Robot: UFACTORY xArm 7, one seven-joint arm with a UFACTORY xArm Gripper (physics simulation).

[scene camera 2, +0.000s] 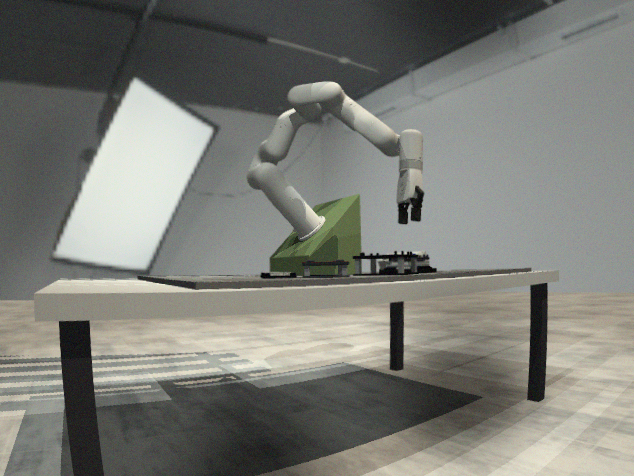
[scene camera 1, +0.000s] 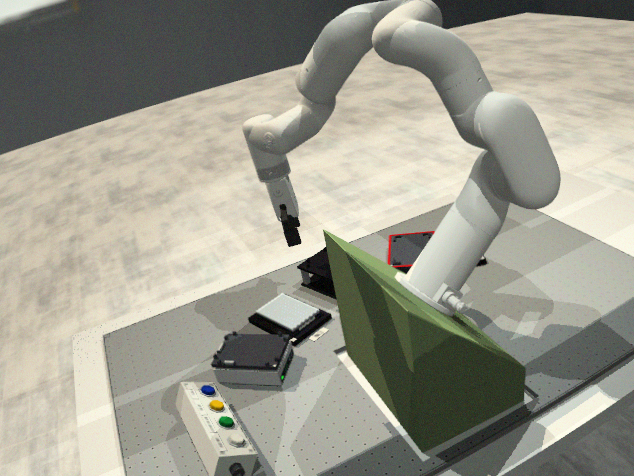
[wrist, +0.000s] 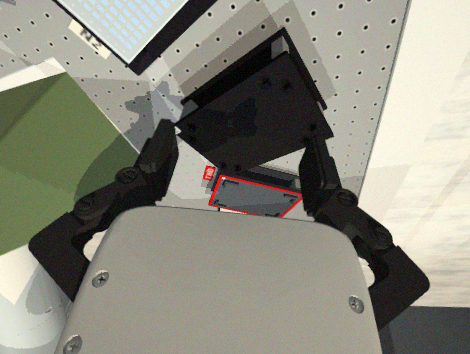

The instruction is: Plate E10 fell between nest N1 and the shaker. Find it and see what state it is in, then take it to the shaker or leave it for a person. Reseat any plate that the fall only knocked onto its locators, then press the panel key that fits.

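Pixels of known places: gripper, fingertip midpoint: (scene camera 2: 409,222) (scene camera 1: 294,236) (wrist: 240,143); arm's base, link origin: (scene camera 2: 312,229) (scene camera 1: 423,296) (wrist: 0,227).
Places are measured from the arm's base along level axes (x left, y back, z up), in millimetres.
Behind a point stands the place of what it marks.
My gripper (scene camera 1: 291,238) {x 57, y -416, z -12 mm} (scene camera 2: 410,215) {x 57, y -416, z -12 mm} (wrist: 240,143) {x 57, y -416, z -12 mm} is open and empty, high above a raised black platform (scene camera 1: 316,265) {x 18, y -416, z -112 mm} (scene camera 2: 369,256) {x -89, y -383, z -115 mm} (wrist: 250,112) {x 5, y -400, z -112 mm}, whose label does not show. No plate shows on that platform. A pale well plate (scene camera 1: 289,311) {x 145, y -325, z -139 mm} (wrist: 127,22) {x 122, y -314, z -139 mm} lies on the black nest labelled N2 (scene camera 1: 261,321) {x 207, y -358, z -156 mm} (wrist: 141,63) {x 79, y -288, z -156 mm}; whether it is fully seated I cannot tell. The shaker (scene camera 1: 248,376) {x 309, y -188, z -145 mm} is a grey box with a bare dark top and a green light. The panel (scene camera 1: 200,427) {x 444, y -58, z -93 mm} has blue, yellow, green and white keys. No plate can be read as E10.
A red-edged dark platform (scene camera 1: 409,250) {x -204, y -331, z -130 mm} (scene camera 2: 325,263) {x -264, y -398, z -134 mm} (wrist: 255,195) {x -196, y -342, z -130 mm} stands beyond the black one, with a red tag (wrist: 209,173) {x -155, y -257, z -168 mm} beside it. The green arm base (scene camera 1: 378,327) {x 124, y 39, z 19 mm} (scene camera 2: 337,230) {x -2, y -145, z -17 mm} (wrist: 50,150) {x 55, y -151, z -74 mm} rises beside the nests and hides part of the black platform in scene camera 1.
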